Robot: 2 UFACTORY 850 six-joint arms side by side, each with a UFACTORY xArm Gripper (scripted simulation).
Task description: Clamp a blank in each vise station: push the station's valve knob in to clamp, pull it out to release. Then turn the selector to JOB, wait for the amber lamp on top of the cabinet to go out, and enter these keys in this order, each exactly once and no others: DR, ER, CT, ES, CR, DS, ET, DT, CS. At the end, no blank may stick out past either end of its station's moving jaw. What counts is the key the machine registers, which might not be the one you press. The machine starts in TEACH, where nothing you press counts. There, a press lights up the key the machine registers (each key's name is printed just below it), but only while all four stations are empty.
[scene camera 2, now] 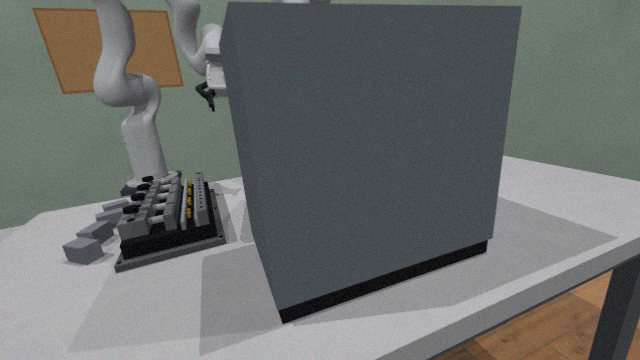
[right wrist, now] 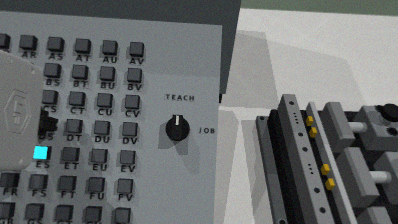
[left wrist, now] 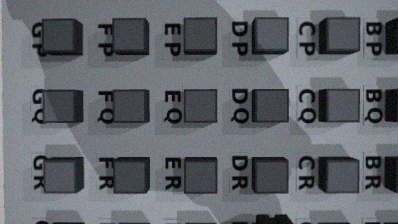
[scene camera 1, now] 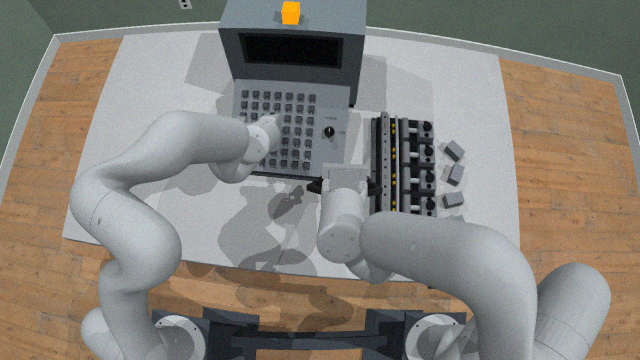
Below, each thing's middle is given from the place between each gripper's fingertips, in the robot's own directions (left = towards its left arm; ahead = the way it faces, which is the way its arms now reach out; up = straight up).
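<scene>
There's the key panel (scene camera 1: 331, 102), and my left hand is 6 cm above it, 5 cm to the left of it and 3 cm short of it.
As for my right hand, the key panel is 200 mm below it, 140 mm to the left of it and 240 mm ahead of it.
</scene>
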